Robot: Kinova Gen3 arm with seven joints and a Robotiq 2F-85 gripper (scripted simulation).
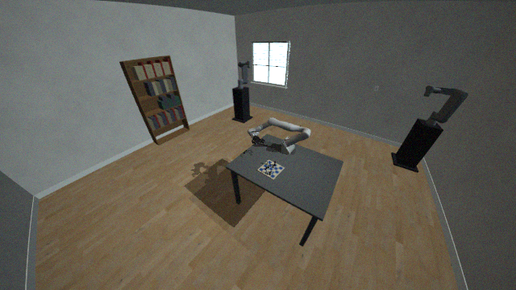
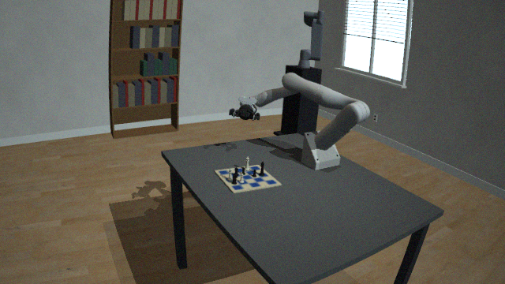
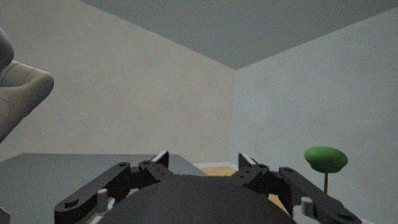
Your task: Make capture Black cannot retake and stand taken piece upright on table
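Now: hand 21 cm above the blue-and-cream chessboard, 20 cm to the right of it and 9 cm short of it. Round my hand: tall white piece: 18 cm below, 13 cm to the left, 5 cm ahead.
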